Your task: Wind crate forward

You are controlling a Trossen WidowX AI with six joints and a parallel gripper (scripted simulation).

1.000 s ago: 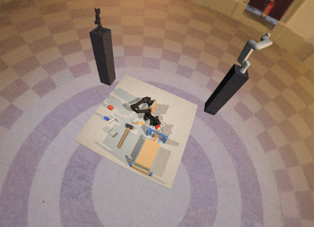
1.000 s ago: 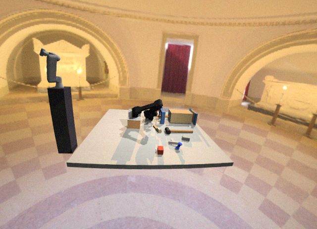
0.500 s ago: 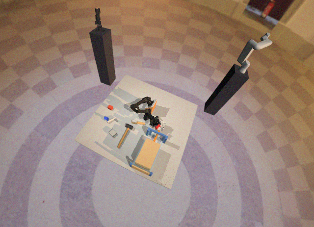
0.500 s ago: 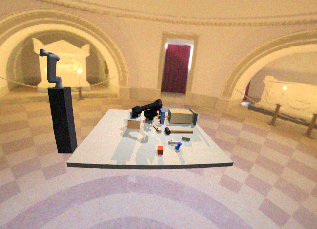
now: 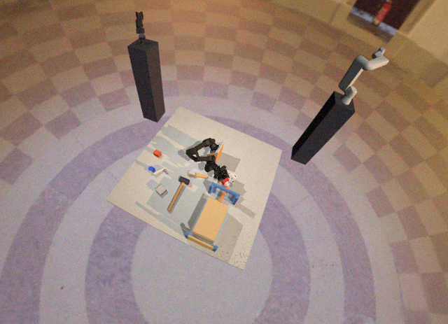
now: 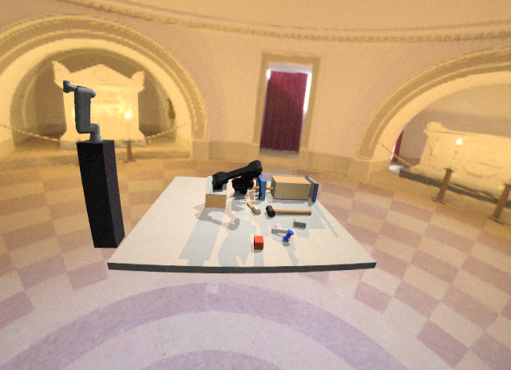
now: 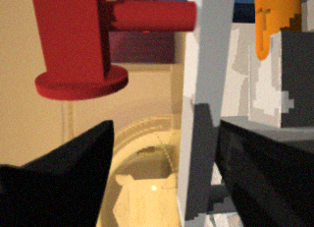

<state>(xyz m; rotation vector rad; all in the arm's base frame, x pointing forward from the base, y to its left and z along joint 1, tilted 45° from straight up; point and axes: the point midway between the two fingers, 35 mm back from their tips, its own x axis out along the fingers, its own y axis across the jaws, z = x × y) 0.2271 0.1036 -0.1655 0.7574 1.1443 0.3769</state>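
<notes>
My gripper tip is now 1 cm short of the red-knobbed handle, 1 cm to the left of it and 1 cm above it. The rest, counted from my gripper tip: winch 6 cm behind, 1 cm to the left, 10 cm below; red knob 5 cm ahead, 2 cm to the right, 2 cm above; frame 11 cm ahead, 2 cm below.
</notes>
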